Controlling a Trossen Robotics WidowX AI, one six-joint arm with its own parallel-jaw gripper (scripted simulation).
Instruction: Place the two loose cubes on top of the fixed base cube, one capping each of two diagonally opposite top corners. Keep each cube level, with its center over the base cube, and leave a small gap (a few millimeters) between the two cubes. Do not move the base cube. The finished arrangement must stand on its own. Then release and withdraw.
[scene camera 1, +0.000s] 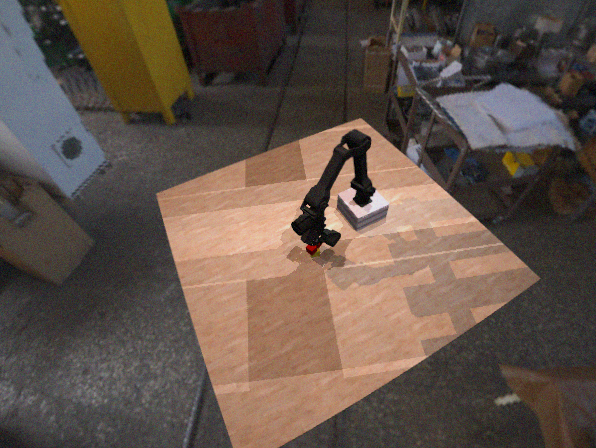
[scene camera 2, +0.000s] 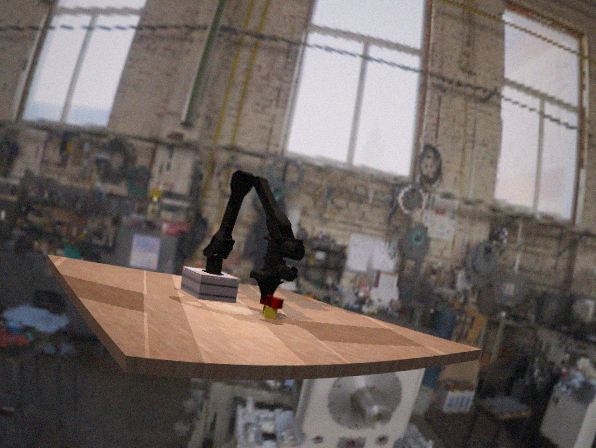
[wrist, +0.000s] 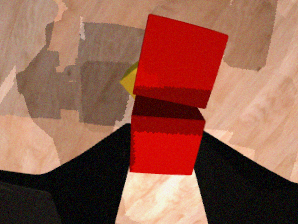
Scene:
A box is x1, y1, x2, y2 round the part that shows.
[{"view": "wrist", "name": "my gripper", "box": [0, 123, 297, 223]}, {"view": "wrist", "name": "red cube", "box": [129, 95, 205, 175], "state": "held by my gripper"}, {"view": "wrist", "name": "red cube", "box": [133, 14, 228, 108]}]

